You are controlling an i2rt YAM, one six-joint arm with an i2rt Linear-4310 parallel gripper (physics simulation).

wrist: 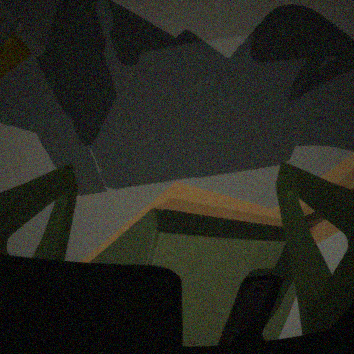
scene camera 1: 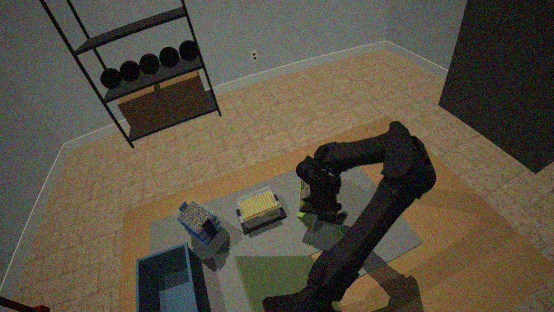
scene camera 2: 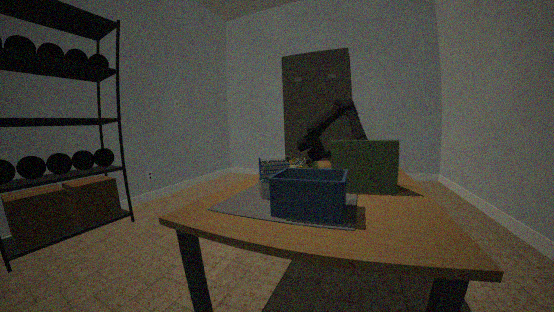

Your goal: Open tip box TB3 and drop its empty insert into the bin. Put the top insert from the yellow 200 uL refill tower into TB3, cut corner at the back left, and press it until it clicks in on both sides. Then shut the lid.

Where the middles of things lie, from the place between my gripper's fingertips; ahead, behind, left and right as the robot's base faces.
Scene:
I see the blue bin (scene camera 1: 177, 271) 48 cm to the left of my hand, 3 cm above it and 1 cm behind it.

